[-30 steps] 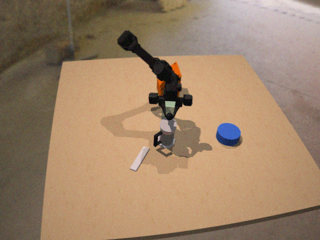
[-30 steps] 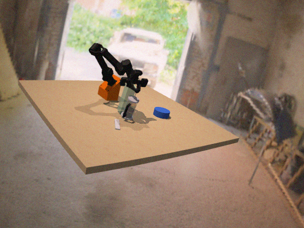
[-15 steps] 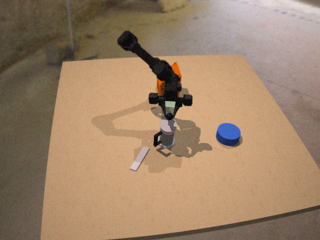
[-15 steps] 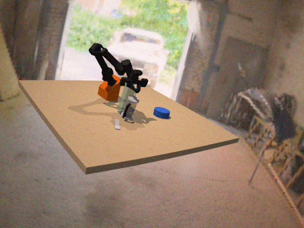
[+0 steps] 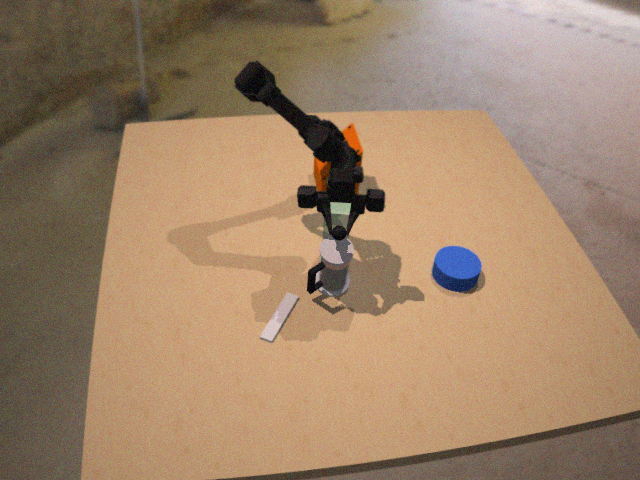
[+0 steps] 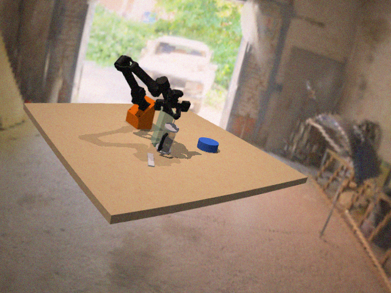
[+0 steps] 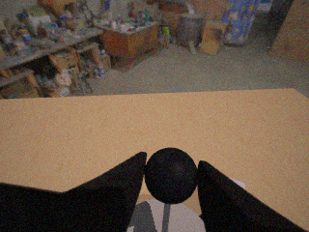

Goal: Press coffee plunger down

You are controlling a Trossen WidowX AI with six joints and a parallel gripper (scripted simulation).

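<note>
Right now the coffee press is 3 cm behind my gripper tip, 1 cm to the right of it and 11 cm below it.
</note>
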